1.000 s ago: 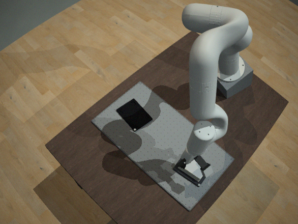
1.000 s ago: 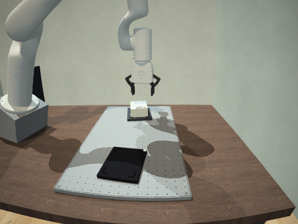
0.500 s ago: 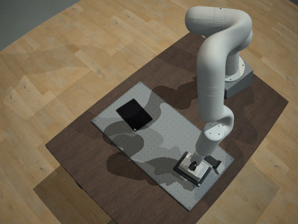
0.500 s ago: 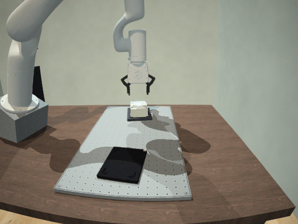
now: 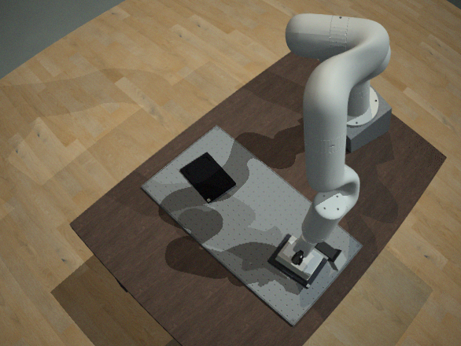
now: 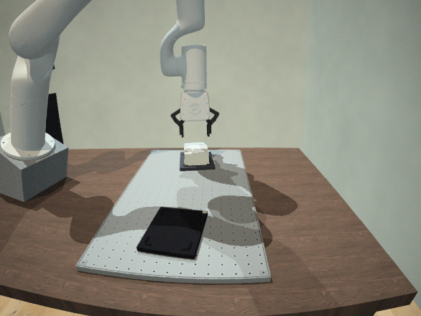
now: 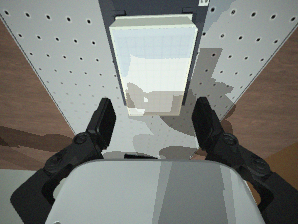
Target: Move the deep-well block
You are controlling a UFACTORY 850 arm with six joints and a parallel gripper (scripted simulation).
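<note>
My hand is 70 mm above the 96-well deep-well block. Round my hand: black plate nest N2: 430 mm to the right, 100 mm below; black plate nest N1: 100 mm below.
</note>
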